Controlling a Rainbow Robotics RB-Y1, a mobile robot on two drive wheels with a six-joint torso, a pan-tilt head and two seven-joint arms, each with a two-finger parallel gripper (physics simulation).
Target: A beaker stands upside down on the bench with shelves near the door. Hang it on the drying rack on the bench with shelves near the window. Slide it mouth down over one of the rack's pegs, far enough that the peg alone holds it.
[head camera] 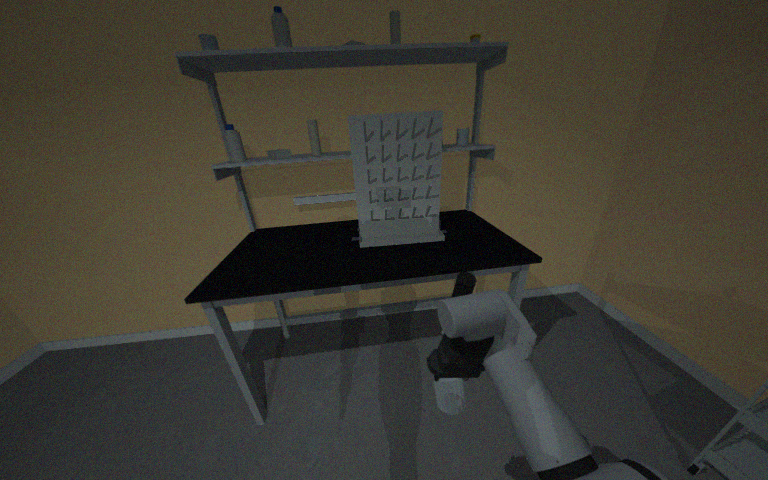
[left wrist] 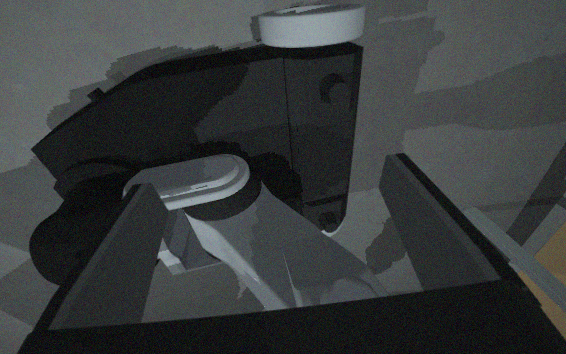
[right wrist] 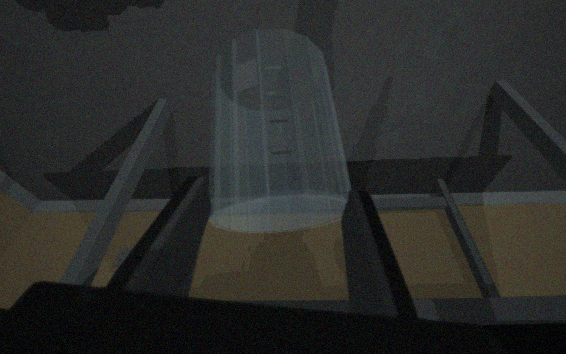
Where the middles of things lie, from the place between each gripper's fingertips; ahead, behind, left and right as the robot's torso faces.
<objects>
My left hand is 43 cm short of the clear glass beaker (head camera: 450, 395), 40 cm to the left of it and 34 cm below it.
My right hand is 10 mm short of the clear glass beaker and 40 mm above it.
</objects>
